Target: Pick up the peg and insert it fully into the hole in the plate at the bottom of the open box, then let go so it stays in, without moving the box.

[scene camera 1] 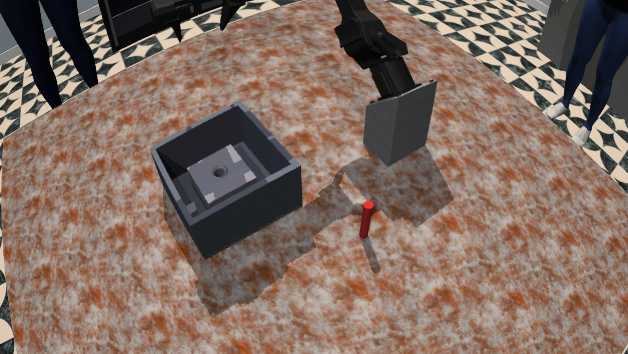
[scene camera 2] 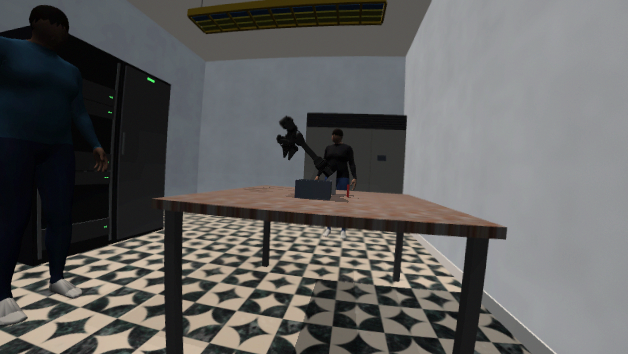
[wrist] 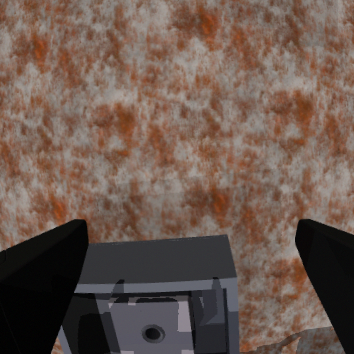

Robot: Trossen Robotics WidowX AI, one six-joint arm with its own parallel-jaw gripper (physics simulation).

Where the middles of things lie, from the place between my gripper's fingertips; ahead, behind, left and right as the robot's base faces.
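Labels:
Pale plate [scene camera 1: 221, 175]: 90 mm ahead of my hand, 180 mm to the left of it and 180 mm below it. Dark grey box [scene camera 1: 278, 192]: my hand is 90 mm short of it, 180 mm to the right of it and 170 mm above it.

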